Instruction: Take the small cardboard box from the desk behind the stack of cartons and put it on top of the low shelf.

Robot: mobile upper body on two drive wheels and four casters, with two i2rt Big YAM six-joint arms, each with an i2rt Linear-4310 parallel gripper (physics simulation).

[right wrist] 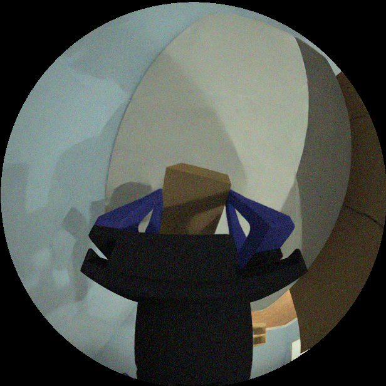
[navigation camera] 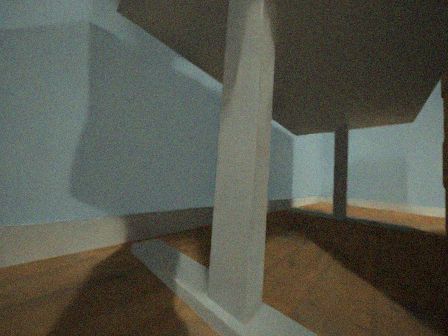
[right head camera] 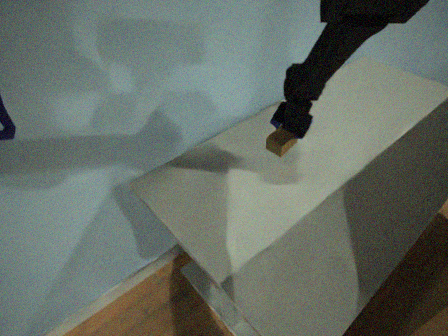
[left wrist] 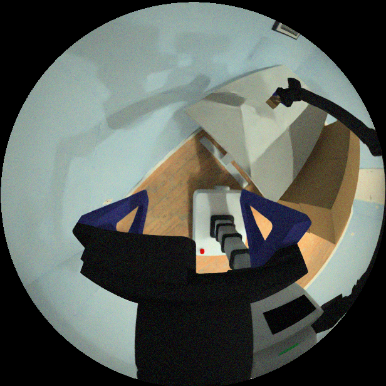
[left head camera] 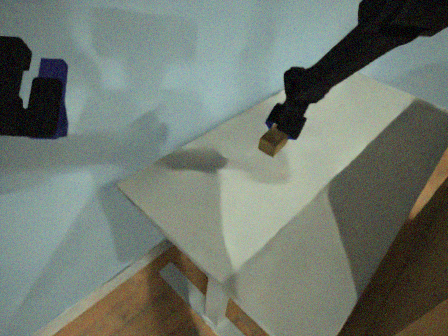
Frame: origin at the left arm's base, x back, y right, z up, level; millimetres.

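Seen in the pictures: left gripper, fingertip midpoint: (left head camera: 14, 128); right gripper, fingertip midpoint: (right head camera: 287, 132) (left head camera: 278, 133).
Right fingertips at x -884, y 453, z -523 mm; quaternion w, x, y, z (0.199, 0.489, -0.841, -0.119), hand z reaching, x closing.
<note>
Pixels of each thing's top centre, then the offset from my right fingertips to it. "spot": a spot on its surface instead. Level surfaces: height alone.
- small cardboard box, top centre: (right head camera: 283, 132) (left head camera: 275, 133) dy -15, dx +17, dz +12 mm
- pale desk, surface height: dz -167 mm
- desk leg, surface spot: (navigation camera: 242, 175) spot: dy -172, dx +295, dz -647 mm
The small cardboard box (left head camera: 270, 143) (right head camera: 279, 144) (left wrist: 272, 103) (right wrist: 197, 180) is brown and sits between the blue fingers of my right gripper (left head camera: 280, 131) (right head camera: 288, 131) (right wrist: 193, 193), which is shut on it. The box is held above the pale desk (left head camera: 310, 175) (right head camera: 320, 165) (left wrist: 225, 125) (right wrist: 265, 110), and its shadow lies apart from it on the top. My left gripper (left wrist: 193, 194) is open and empty, away from the desk at the left of the head views. A small wooden shelf (right wrist: 264, 334) shows far off at the bottom of the right wrist view; I cannot tell if it is the low shelf.
Large brown cartons (left wrist: 325, 165) (right wrist: 370, 170) stand along the desk's right side. A pale blue wall (left head camera: 100, 125) runs behind the desk. A desk leg (navigation camera: 242, 175) and its foot bar stand close ahead in the navigation view. My white base (left wrist: 202, 210) shows in the left wrist view.
</note>
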